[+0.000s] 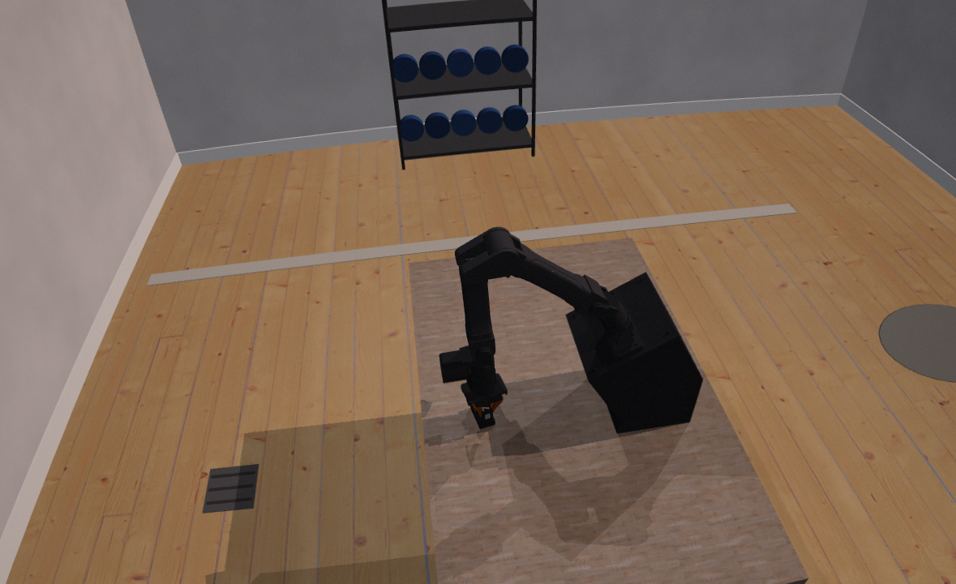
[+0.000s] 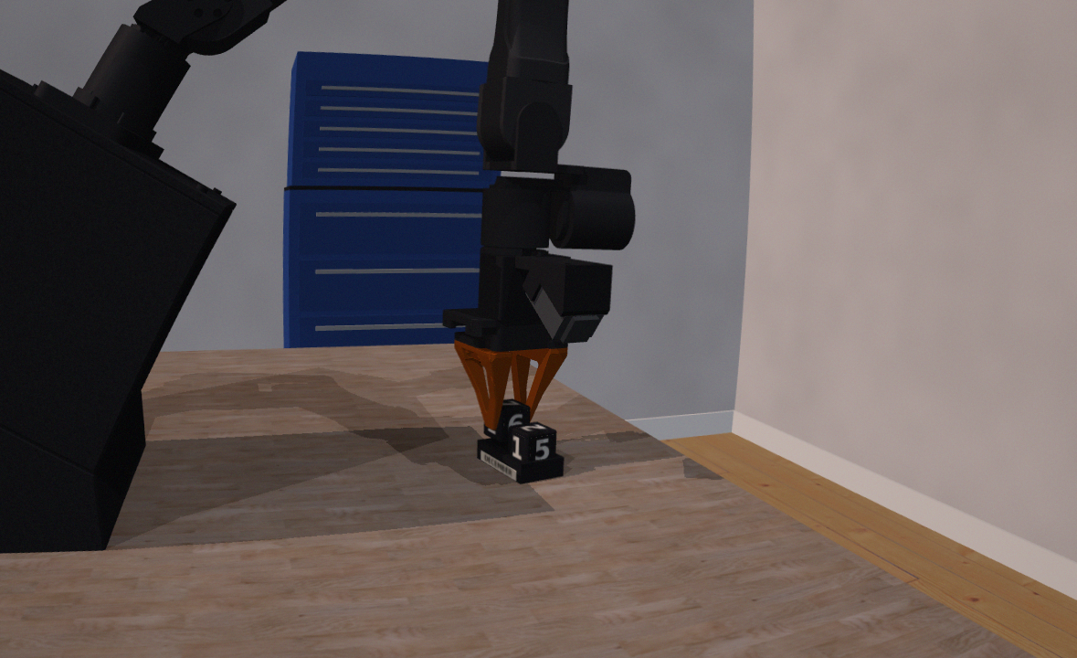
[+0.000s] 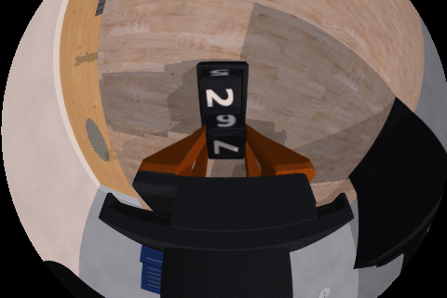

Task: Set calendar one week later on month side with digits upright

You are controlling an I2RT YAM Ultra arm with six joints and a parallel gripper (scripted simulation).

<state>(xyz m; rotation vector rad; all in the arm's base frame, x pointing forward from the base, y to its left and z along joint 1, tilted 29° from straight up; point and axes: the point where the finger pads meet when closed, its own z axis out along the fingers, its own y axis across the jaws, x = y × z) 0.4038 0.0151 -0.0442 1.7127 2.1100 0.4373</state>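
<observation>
The black tray lies 3 cm below my hand, 2 cm to the right of it and 1 cm ahead of it.
</observation>
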